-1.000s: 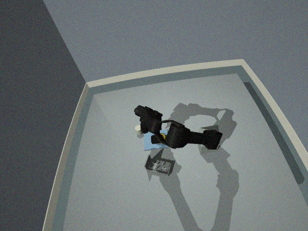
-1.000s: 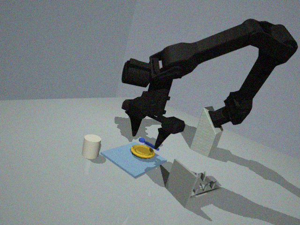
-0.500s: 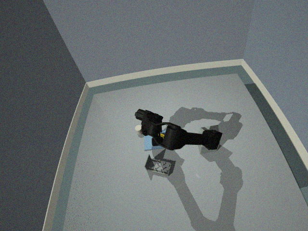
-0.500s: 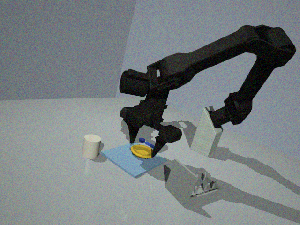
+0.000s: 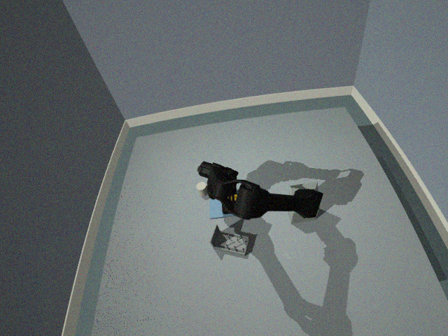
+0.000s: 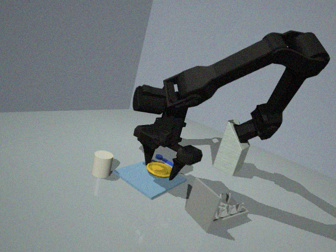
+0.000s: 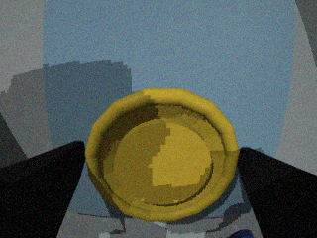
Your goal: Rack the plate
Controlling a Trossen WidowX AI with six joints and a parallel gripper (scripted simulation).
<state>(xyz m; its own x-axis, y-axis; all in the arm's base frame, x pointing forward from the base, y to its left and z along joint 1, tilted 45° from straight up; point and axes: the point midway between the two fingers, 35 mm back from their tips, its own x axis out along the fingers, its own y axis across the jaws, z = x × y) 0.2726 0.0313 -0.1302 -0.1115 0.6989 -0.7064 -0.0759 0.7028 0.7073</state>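
My gripper tip is 20 mm short of the light blue mat and 10 mm above it. From my gripper tip the other things lie so: cream cup: 130 mm ahead, 70 mm to the right, 20 mm above; then blue spoon: 80 mm behind, 50 mm to the right, 10 mm below; then yellow plate: 10 mm above.
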